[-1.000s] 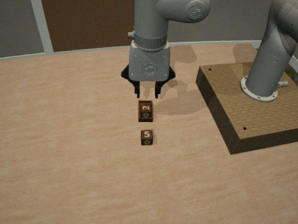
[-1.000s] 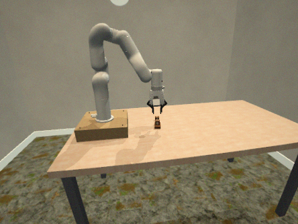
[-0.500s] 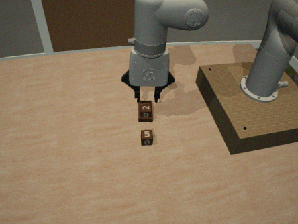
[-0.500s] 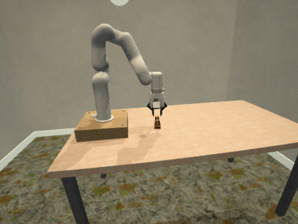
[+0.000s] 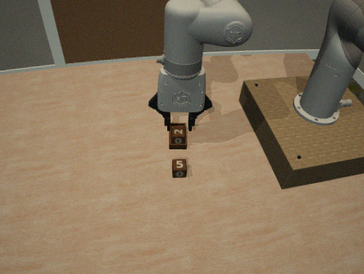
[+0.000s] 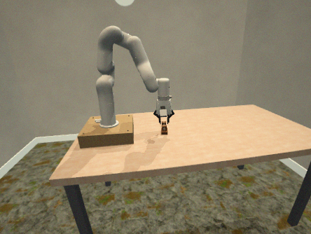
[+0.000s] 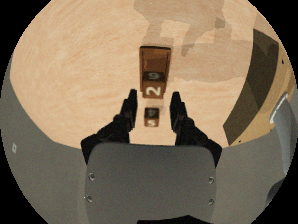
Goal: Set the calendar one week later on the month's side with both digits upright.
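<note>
Now: hand 5 cm above the cube. From my hand the other things lie so: brown tray (7 cm below, 2 cm to the right).
</note>
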